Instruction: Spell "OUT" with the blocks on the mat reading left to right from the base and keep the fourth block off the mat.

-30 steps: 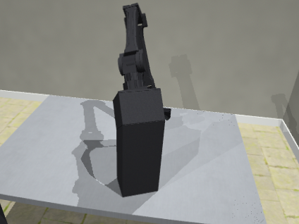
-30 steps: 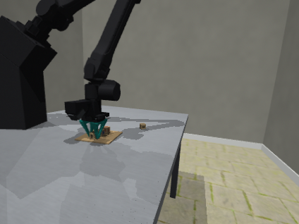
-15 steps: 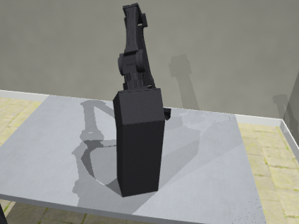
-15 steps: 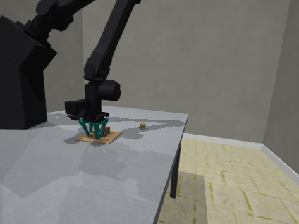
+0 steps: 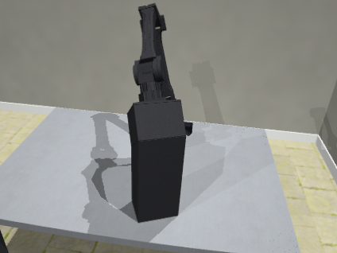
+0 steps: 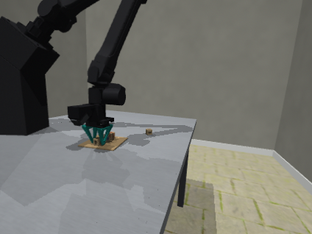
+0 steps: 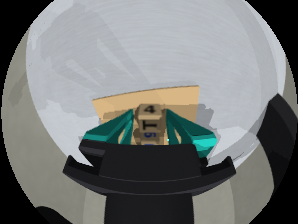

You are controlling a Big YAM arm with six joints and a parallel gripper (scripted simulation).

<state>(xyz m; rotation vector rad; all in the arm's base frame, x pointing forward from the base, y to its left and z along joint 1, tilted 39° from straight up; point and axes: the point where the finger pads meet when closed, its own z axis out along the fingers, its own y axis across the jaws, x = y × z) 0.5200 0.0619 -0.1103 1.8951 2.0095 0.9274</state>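
The tan mat is 1 cm behind my hand, 4 cm to the left of it and 1 cm below it.
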